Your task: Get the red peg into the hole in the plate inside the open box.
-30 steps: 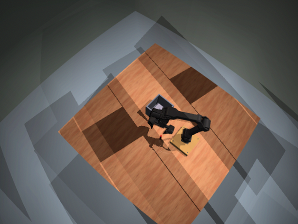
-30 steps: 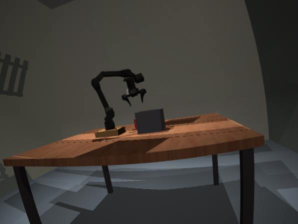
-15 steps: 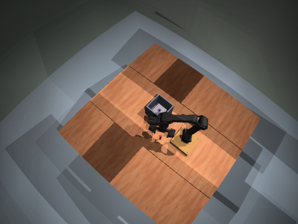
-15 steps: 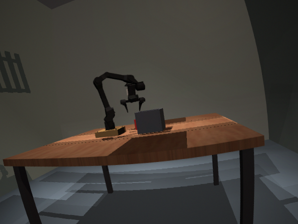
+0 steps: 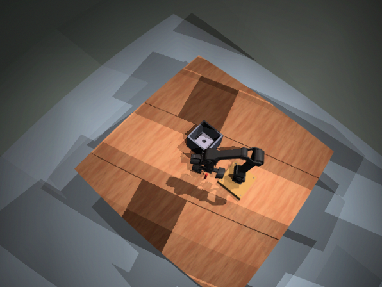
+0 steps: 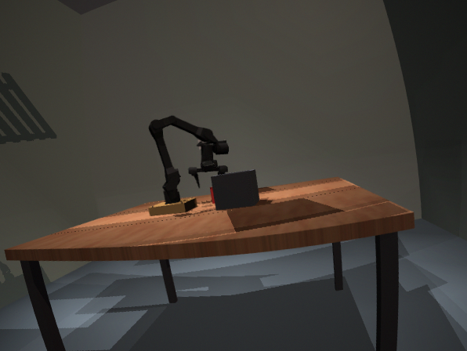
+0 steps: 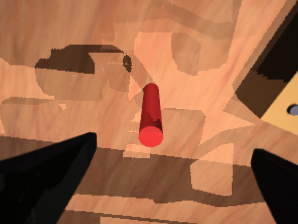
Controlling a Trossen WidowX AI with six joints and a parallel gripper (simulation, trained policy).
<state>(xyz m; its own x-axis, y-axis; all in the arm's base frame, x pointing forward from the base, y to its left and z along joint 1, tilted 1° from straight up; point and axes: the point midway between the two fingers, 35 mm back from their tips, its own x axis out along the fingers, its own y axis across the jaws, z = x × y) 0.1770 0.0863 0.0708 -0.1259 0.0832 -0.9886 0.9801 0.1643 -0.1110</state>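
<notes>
Right now the red peg is 1 cm ahead of my gripper tip and 4 cm below it.
</notes>
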